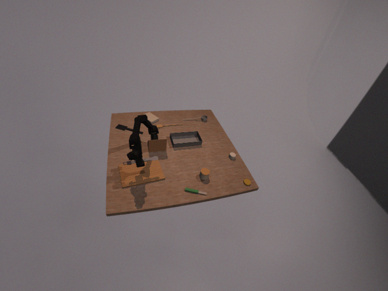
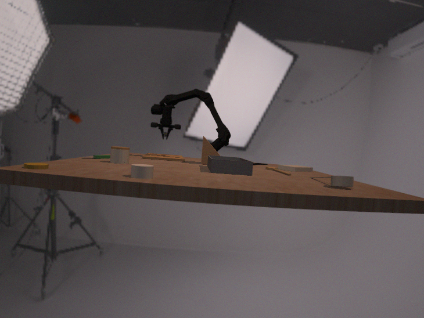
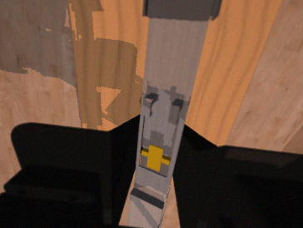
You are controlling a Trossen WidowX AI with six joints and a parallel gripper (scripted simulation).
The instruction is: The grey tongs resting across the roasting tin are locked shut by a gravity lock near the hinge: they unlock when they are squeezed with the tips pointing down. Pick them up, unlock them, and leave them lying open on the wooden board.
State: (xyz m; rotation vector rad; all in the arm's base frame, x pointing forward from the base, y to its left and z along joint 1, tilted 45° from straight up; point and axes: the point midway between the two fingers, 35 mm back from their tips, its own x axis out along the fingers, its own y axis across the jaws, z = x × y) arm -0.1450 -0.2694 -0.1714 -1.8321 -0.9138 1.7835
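Right now my gripper tip is 11 cm above the wooden board, 1 cm to the right of it and 1 cm short of it. Round my gripper tip: cork-topped jar: 55 cm ahead, 9 cm to the right, 8 cm below; then yellow lock piece: 4 cm above; then green-handled tool: 45 cm ahead, 24 cm to the right, 11 cm below.
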